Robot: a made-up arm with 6 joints. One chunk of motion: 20 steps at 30 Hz.
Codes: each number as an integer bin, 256 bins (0 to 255) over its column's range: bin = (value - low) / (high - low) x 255, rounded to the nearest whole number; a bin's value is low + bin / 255 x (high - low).
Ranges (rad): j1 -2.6..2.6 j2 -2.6..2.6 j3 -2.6..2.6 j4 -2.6..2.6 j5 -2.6..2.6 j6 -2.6..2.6
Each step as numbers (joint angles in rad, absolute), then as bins.
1 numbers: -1.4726 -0.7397 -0.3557 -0.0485 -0.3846 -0.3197
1 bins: 55 91 110 125 109 112
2 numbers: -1.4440 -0.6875 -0.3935 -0.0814 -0.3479 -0.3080
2 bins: 57 94 108 124 110 112
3 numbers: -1.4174 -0.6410 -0.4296 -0.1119 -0.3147 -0.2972
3 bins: 58 96 106 122 112 113
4 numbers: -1.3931 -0.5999 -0.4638 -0.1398 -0.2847 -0.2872
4 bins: 59 98 105 121 114 113
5 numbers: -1.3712 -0.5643 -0.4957 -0.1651 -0.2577 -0.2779
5 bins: 60 100 103 119 115 114
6 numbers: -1.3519 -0.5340 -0.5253 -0.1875 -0.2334 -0.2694
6 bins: 61 101 102 118 116 114
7 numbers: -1.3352 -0.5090 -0.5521 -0.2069 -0.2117 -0.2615
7 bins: 62 103 100 117 117 115
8 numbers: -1.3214 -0.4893 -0.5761 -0.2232 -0.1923 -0.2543
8 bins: 63 104 99 117 118 115
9 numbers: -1.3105 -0.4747 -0.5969 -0.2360 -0.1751 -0.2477
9 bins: 63 104 98 116 119 115
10 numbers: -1.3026 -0.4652 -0.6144 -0.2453 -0.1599 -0.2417
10 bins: 64 105 97 115 120 116
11 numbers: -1.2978 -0.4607 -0.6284 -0.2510 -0.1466 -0.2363
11 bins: 64 105 97 115 120 116
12 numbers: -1.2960 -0.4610 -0.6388 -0.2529 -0.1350 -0.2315
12 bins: 64 105 96 115 121 116
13 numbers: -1.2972 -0.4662 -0.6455 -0.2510 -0.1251 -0.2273
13 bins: 64 105 96 115 121 116
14 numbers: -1.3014 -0.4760 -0.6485 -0.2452 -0.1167 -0.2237
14 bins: 64 104 96 115 122 117
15 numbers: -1.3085 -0.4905 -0.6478 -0.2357 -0.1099 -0.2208
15 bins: 63 103 96 116 122 117
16 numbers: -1.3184 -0.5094 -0.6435 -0.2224 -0.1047 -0.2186
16 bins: 63 103 96 117 122 117
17 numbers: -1.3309 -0.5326 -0.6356 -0.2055 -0.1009 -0.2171
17 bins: 62 101 96 117 123 117
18 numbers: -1.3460 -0.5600 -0.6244 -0.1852 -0.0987 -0.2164
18 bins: 61 100 97 118 123 117
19 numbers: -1.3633 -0.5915 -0.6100 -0.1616 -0.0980 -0.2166
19 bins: 61 98 98 120 123 117
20 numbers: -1.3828 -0.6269 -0.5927 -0.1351 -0.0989 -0.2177
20 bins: 60 97 98 121 123 117
